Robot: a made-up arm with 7 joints.
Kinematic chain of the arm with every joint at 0, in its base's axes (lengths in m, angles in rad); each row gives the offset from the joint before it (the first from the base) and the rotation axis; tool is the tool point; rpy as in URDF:
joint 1: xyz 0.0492 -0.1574 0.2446 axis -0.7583 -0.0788 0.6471
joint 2: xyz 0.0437 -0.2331 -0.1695 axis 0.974 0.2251 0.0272
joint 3: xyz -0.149 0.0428 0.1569 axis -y
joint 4: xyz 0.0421 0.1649 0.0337 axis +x
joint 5: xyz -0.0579 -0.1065 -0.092 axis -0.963 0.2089 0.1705
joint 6: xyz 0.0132 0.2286 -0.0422 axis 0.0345 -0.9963 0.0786
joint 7: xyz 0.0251 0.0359 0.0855 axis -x
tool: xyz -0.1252 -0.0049 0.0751 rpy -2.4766 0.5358 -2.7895
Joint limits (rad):
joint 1: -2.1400..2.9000
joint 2: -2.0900..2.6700
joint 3: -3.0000..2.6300
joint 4: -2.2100..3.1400
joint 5: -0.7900..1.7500
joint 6: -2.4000..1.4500
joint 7: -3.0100..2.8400
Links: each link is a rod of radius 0.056 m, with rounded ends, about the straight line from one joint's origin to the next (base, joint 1, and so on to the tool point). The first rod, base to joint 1, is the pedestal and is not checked.
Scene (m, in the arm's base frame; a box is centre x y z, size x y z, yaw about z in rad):
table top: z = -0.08
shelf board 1: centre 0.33 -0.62 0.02 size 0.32 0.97 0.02 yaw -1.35
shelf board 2: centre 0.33 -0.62 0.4 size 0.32 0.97 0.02 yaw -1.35
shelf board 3: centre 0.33 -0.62 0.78 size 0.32 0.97 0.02 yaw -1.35
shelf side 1: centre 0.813 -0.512 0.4 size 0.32 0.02 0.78 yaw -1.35
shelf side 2: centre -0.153 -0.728 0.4 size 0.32 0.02 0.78 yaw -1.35
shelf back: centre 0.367 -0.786 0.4 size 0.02 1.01 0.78 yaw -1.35
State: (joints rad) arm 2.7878 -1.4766 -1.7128 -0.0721 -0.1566 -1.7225 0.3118
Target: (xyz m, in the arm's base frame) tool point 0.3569 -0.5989 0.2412
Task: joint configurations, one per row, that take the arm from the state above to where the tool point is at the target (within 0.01 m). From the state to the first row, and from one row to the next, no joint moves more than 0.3 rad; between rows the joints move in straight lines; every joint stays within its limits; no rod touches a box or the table.
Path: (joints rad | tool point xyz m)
1: 2.6619 -1.2294 -1.7073 -0.0770 -0.3642 -1.6689 0.2995 | 0.5769 -0.1578 0.3473
2: 2.5360 -0.9822 -1.7018 -0.0820 -0.5717 -1.6152 0.2872 | 0.4965 -0.2139 0.2710
3: 2.4101 -0.7350 -1.6964 -0.0869 -0.7793 -1.5616 0.2748 | 0.4099 -0.2159 0.2156
4: 2.4448 -0.4792 -1.7997 0.0627 -0.6162 -1.4883 0.1734 | 0.3557 -0.2525 0.2293
5: 2.4794 -0.2233 -1.9030 0.2123 -0.4532 -1.4151 0.0720 | 0.2848 -0.2777 0.2412
6: 2.3087 -0.4572 -1.8937 0.1185 -0.2741 -1.5033 0.1874 | 0.3191 -0.3883 0.2317
7: 2.1380 -0.6911 -1.8844 0.0247 -0.0950 -1.5916 0.3028 | 0.3459 -0.4964 0.2316
8: 1.9673 -0.9250 -1.8751 -0.0690 0.0841 -1.6798 0.4182 | 0.3569 -0.5989 0.2412

